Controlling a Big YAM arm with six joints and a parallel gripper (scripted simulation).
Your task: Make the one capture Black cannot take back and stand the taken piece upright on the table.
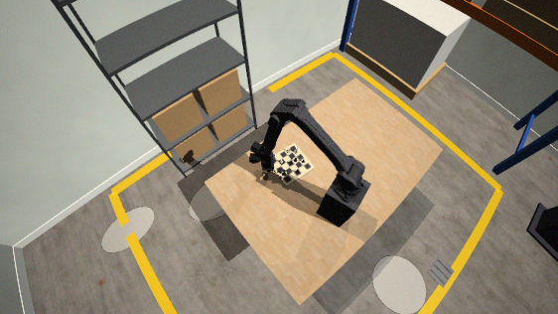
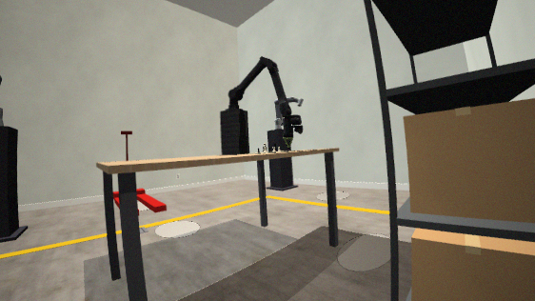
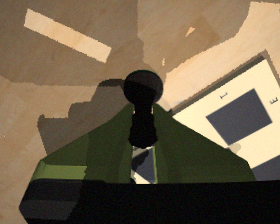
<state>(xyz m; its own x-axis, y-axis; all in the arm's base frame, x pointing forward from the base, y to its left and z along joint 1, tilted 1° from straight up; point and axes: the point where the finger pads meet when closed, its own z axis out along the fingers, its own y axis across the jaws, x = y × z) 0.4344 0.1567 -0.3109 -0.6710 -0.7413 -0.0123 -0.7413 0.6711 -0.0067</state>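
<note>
Right now the dark chess piece is right at my hand. The rest, counted from my hand: black piece 80 mm behind, 60 mm to the right; then chessboard 130 mm to the right, 40 mm behind, 30 mm below; then white pawn 100 mm to the right, 10 mm below.
</note>
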